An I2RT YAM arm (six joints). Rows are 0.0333 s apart.
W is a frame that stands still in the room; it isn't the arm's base.
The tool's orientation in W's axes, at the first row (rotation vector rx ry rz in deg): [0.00 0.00 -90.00]
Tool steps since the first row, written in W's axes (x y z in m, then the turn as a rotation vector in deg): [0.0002 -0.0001 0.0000 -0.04 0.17 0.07]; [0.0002 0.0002 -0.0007 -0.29 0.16 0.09]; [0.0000 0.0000 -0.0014 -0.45 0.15 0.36]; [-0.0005 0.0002 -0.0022 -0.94 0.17 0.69]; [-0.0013 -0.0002 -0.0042 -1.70 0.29 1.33]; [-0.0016 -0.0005 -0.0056 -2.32 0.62 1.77]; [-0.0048 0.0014 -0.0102 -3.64 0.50 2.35]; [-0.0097 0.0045 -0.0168 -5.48 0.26 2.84]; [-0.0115 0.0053 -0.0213 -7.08 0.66 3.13]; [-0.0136 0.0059 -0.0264 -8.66 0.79 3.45]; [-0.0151 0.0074 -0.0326 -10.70 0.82 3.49]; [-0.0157 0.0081 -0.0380 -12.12 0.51 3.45]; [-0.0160 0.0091 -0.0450 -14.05 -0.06 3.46]
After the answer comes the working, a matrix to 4 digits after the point.
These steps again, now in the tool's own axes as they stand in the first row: [0.0001 0.0002 0.0000 -0.17 -0.04 0.07]; [-0.0002 0.0002 -0.0007 -0.16 -0.29 0.09]; [0.0000 0.0000 -0.0014 -0.15 -0.45 0.36]; [-0.0002 -0.0005 -0.0022 -0.17 -0.94 0.69]; [0.0002 -0.0013 -0.0042 -0.29 -1.70 1.33]; [0.0005 -0.0016 -0.0056 -0.62 -2.32 1.77]; [-0.0014 -0.0048 -0.0102 -0.50 -3.64 2.35]; [-0.0045 -0.0097 -0.0168 -0.26 -5.48 2.84]; [-0.0053 -0.0115 -0.0213 -0.66 -7.08 3.13]; [-0.0059 -0.0136 -0.0264 -0.79 -8.66 3.45]; [-0.0074 -0.0151 -0.0326 -0.82 -10.70 3.49]; [-0.0081 -0.0157 -0.0380 -0.51 -12.12 3.45]; [-0.0091 -0.0160 -0.0450 0.06 -14.05 3.46]
The tool's axes in the first row as the columns of a matrix, in W's axes (rounded; the answer above uses it unrounded):
[0.0000 1.0000 0.0000]
[-1.0000 0.0000 0.0000]
[0.0000 0.0000 1.0000]

